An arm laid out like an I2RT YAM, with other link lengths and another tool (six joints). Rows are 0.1 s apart.
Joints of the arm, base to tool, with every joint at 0 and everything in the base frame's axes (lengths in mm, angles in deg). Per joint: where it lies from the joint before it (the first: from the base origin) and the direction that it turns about. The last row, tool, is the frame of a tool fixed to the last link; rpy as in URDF.
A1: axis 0 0 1 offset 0 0 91.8
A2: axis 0 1 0 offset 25.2 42.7 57.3
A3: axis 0 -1 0 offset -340.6 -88.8 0
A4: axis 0 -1 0 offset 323.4 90.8 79.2
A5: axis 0 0 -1 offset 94.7 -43.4 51.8
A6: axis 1 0 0 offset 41.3 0 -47
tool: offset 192 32 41 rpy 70.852 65.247 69.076
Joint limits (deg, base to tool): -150..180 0..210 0..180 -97..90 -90..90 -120..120
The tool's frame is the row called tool.
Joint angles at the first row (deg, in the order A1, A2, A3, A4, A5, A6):
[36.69 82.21 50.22 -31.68 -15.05 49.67]
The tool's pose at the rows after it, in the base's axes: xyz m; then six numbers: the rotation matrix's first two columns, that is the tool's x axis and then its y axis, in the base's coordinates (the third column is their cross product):
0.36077 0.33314 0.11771 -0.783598 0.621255 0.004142 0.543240 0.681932 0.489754
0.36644 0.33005 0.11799 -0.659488 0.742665 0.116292 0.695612 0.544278 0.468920
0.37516 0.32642 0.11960 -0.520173 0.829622 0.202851 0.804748 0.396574 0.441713
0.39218 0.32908 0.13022 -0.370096 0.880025 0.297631 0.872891 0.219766 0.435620
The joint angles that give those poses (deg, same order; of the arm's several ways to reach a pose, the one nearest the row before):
[36.69 82.22 50.22 -31.55 -15.81 53.34]
[36.69 82.21 50.22 -30.39 -16.80 65.45]
[36.69 82.21 50.22 -28.56 -16.78 76.49]
[36.69 82.21 50.22 -24.08 -16.54 87.81]

